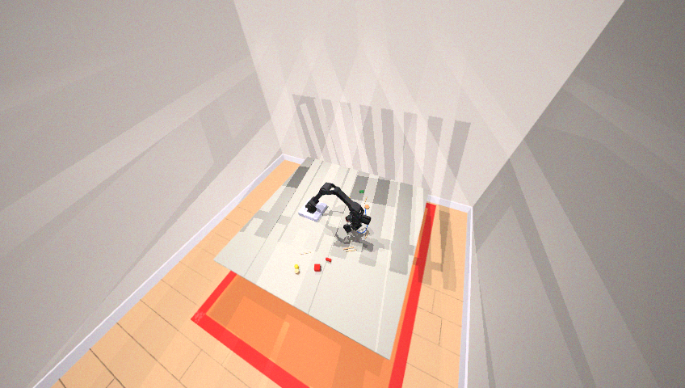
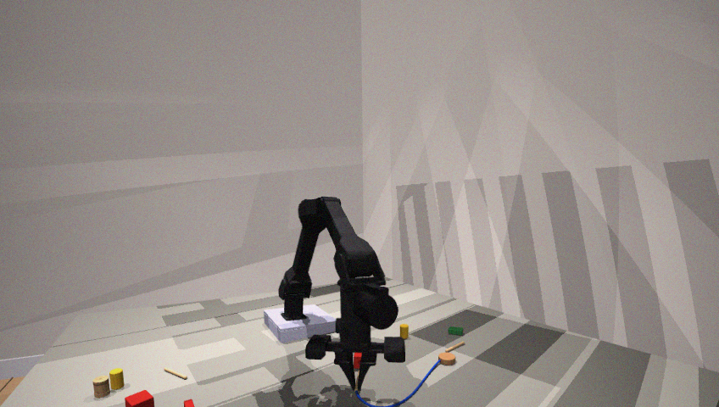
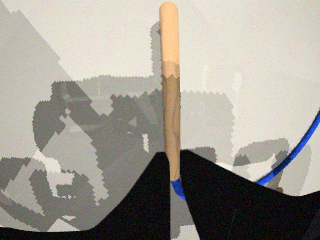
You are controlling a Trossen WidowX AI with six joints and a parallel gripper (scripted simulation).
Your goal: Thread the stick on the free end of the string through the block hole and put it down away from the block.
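My gripper tip is 100 mm past the red block and 70 mm to the right of it. The rest, counted from my gripper tip: yellow cylinder 260 mm to the left, 180 mm behind; then round wooden button 250 mm to the left, 10 mm below, 10 mm behind; then green block 400 mm to the left, 120 mm behind, 10 mm below.
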